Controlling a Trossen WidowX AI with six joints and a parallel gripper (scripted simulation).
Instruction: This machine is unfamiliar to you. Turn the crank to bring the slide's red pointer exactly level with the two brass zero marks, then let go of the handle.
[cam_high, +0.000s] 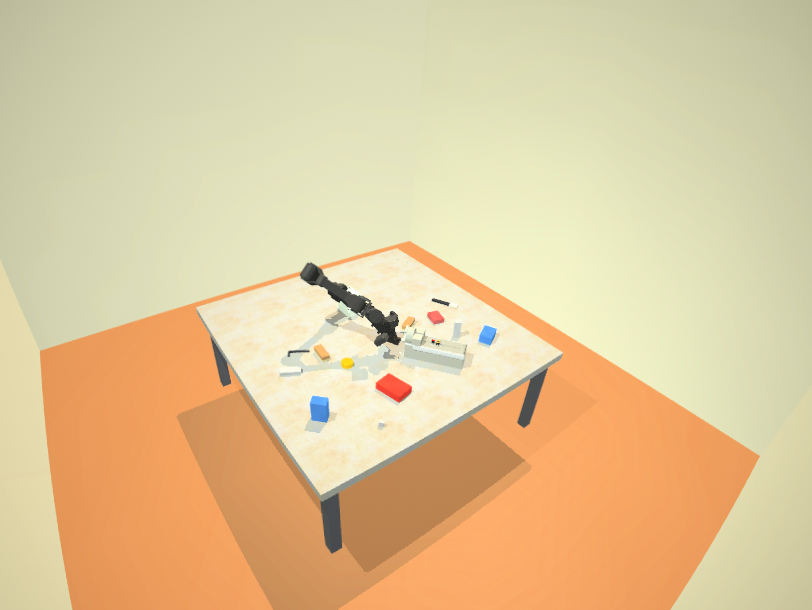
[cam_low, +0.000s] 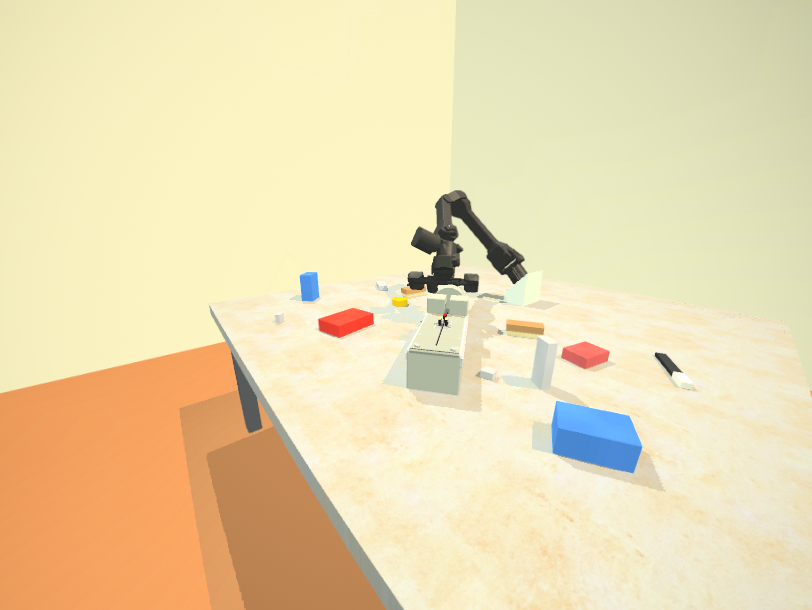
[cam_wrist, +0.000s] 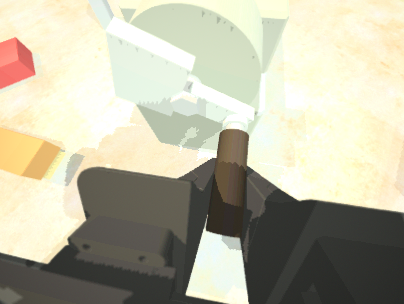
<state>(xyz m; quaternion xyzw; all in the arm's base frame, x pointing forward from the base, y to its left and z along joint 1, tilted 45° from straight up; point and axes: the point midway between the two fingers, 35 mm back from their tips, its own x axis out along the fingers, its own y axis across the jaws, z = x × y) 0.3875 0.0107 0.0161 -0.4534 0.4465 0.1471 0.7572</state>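
My gripper tip is now 30 mm below the crank, 10 mm to the right of it and 10 mm past it. Round my gripper tip: brown crank handle (30 mm above, 10 mm to the right, 10 mm behind); red pointer (110 mm to the left, 100 mm ahead, 30 mm above); yellow disc (230 mm to the right, 50 mm behind, 40 mm below).
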